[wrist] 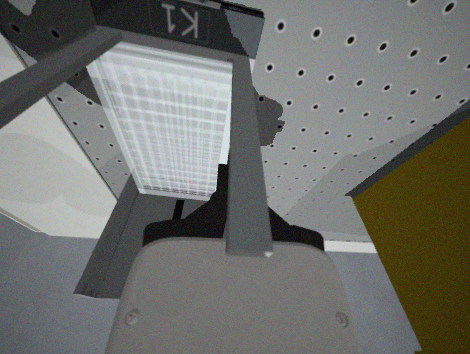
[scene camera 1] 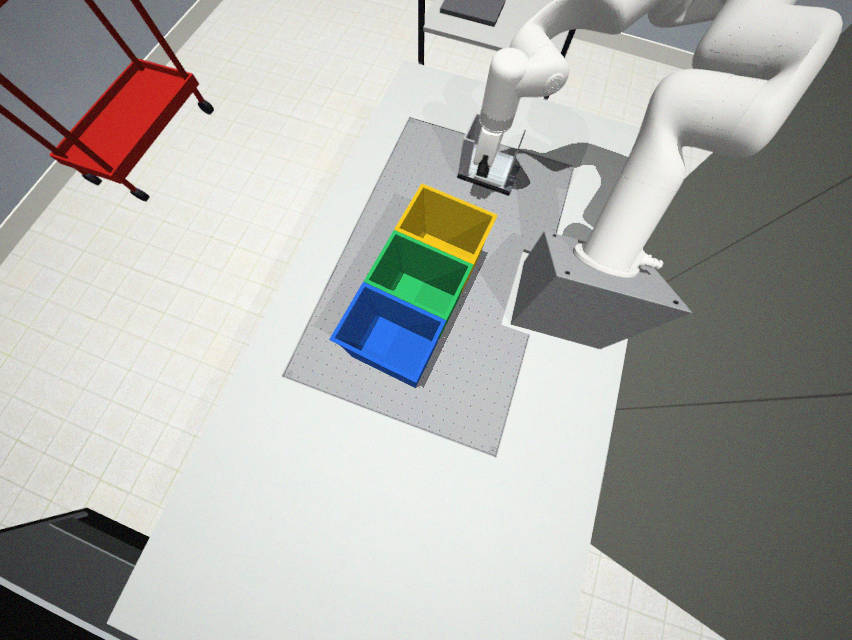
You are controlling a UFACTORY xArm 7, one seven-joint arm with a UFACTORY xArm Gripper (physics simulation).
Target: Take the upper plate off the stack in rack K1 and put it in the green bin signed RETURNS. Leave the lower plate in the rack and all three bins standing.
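Places are measured from the arm's base along level axes (x ahead, y left, z up), in metres.
Where they show: gripper, between the fingertips: [scene camera 1: 482, 174]; arm's base, origin of its link: [scene camera 1: 604, 261].
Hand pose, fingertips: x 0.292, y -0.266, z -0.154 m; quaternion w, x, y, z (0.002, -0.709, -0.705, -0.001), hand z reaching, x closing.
Observation:
Each offset is from my fingertips to the centre of the thing. "spot": to the spot under its first point. Level surfaces: height alone.
Rack K1 @[dz +0.025, dx -0.014, dy -0.047 m] [scene camera 1: 484, 185] [wrist: 247, 200] stands on the perforated board, its label at the top of the wrist view. A clear gridded plate @[dz -0.004, dx -0.005, dy -0.049 m] [scene camera 1: 503, 165] [wrist: 165, 120] lies in it; I cannot tell the upper plate from the lower one. My gripper [scene camera 1: 483, 166] [wrist: 236, 161] is shut and empty, pointing down at the rack's left part in the scene view. In the wrist view a rack post hides most of the fingers, beside the plate's lower right corner. The green bin @[spot: dz +0.133, dx +0.136, dy +0.383 m] [scene camera 1: 382, 256] stands upright between the yellow bin @[dz +0.045, dx +0.035, dy +0.267 m] [scene camera 1: 409, 208] [wrist: 420, 225] and the blue bin @[dz +0.045, dx +0.073, dy +0.526 m] [scene camera 1: 378, 365]; the RETURNS sign is not readable.
The perforated board @[dz -0.044 m] [scene camera 1: 468, 413] [wrist: 345, 75] lies on the white table @[dz -0.057 m] [scene camera 1: 344, 496]. The arm's grey base block [scene camera 1: 585, 310] stands right of the bins. The yellow bin is nearest the rack. A red cart [scene camera 1: 130, 120] stands on the floor at the left.

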